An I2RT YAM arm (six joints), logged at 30 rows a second.
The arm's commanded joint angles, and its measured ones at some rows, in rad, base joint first. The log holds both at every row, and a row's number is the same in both.
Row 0, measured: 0.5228 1.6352 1.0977 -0.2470 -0.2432 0.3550
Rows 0 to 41, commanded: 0.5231 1.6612 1.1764 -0.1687 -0.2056 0.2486; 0.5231 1.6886 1.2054 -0.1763 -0.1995 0.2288; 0.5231 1.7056 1.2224 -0.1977 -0.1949 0.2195; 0.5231 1.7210 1.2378 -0.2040 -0.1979 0.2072; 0.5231 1.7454 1.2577 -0.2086 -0.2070 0.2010; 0.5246 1.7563 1.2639 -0.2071 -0.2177 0.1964; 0.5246 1.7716 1.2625 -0.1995 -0.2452 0.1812; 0.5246 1.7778 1.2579 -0.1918 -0.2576 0.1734; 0.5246 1.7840 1.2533 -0.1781 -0.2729 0.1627; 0.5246 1.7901 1.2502 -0.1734 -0.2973 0.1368; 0.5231 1.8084 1.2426 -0.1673 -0.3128 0.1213; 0.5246 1.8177 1.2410 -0.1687 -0.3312 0.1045; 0.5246 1.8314 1.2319 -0.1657 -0.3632 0.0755; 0.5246 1.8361 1.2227 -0.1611 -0.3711 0.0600; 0.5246 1.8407 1.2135 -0.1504 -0.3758 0.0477; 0.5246 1.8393 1.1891 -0.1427 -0.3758 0.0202; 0.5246 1.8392 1.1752 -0.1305 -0.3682 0.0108; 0.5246 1.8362 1.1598 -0.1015 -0.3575 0.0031; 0.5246 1.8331 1.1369 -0.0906 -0.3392 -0.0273; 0.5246 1.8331 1.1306 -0.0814 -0.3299 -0.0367; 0.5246 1.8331 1.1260 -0.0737 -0.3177 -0.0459; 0.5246 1.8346 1.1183 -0.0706 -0.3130 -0.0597; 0.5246 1.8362 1.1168 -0.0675 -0.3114 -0.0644; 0.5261 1.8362 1.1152 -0.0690 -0.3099 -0.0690; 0.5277 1.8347 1.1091 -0.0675 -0.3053 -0.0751; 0.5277 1.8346 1.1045 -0.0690 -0.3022 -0.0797; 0.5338 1.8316 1.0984 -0.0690 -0.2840 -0.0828; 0.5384 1.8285 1.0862 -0.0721 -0.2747 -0.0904; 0.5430 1.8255 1.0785 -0.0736 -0.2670 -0.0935; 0.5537 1.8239 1.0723 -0.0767 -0.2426 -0.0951; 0.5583 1.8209 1.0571 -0.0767 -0.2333 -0.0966; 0.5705 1.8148 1.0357 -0.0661 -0.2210 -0.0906; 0.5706 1.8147 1.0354 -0.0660 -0.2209 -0.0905; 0.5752 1.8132 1.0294 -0.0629 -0.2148 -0.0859; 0.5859 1.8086 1.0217 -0.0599 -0.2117 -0.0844; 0.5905 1.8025 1.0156 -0.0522 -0.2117 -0.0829; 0.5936 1.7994 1.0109 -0.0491 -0.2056 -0.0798; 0.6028 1.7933 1.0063 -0.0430 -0.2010 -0.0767; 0.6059 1.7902 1.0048 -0.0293 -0.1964 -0.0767; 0.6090 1.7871 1.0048 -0.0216 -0.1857 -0.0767; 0.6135 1.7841 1.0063 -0.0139 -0.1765 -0.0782; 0.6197 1.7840 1.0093 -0.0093 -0.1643 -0.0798
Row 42, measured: 0.5964 1.8236 1.0176 -0.0505 -0.2161 -0.0719
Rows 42 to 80, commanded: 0.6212 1.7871 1.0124 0.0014 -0.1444 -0.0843; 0.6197 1.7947 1.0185 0.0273 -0.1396 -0.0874; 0.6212 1.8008 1.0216 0.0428 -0.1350 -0.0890; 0.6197 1.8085 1.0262 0.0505 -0.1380 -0.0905; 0.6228 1.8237 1.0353 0.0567 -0.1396 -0.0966; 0.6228 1.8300 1.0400 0.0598 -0.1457 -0.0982; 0.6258 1.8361 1.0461 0.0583 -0.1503 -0.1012; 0.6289 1.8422 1.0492 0.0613 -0.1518 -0.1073; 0.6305 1.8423 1.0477 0.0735 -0.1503 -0.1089; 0.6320 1.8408 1.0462 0.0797 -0.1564 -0.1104; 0.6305 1.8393 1.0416 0.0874 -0.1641 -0.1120; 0.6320 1.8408 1.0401 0.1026 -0.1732 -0.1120; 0.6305 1.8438 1.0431 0.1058 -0.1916 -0.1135; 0.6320 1.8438 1.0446 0.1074 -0.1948 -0.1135; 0.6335 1.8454 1.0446 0.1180 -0.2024 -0.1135; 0.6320 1.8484 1.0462 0.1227 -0.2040 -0.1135; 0.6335 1.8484 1.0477 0.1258 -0.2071 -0.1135; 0.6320 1.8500 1.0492 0.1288 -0.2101 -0.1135; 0.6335 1.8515 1.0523 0.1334 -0.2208 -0.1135; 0.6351 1.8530 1.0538 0.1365 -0.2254 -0.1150; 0.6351 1.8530 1.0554 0.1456 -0.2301 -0.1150; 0.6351 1.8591 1.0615 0.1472 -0.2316 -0.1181; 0.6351 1.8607 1.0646 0.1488 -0.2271 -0.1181; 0.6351 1.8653 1.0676 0.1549 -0.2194 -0.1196; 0.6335 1.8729 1.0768 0.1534 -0.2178 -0.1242; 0.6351 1.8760 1.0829 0.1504 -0.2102 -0.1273; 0.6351 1.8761 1.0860 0.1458 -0.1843 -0.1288; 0.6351 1.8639 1.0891 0.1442 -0.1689 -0.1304; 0.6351 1.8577 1.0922 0.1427 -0.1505 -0.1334; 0.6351 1.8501 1.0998 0.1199 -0.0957 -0.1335; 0.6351 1.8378 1.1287 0.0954 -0.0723 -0.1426; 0.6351 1.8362 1.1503 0.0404 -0.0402 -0.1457; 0.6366 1.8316 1.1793 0.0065 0.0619 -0.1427; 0.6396 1.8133 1.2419 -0.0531 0.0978 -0.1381; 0.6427 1.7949 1.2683 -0.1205 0.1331 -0.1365; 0.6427 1.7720 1.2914 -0.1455 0.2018 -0.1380; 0.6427 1.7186 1.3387 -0.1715 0.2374 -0.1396; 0.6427 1.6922 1.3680 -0.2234 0.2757 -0.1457; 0.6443 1.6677 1.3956 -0.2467 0.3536 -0.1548
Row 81, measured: 0.6315 1.8198 1.2747 -0.1425 0.1162 -0.1310
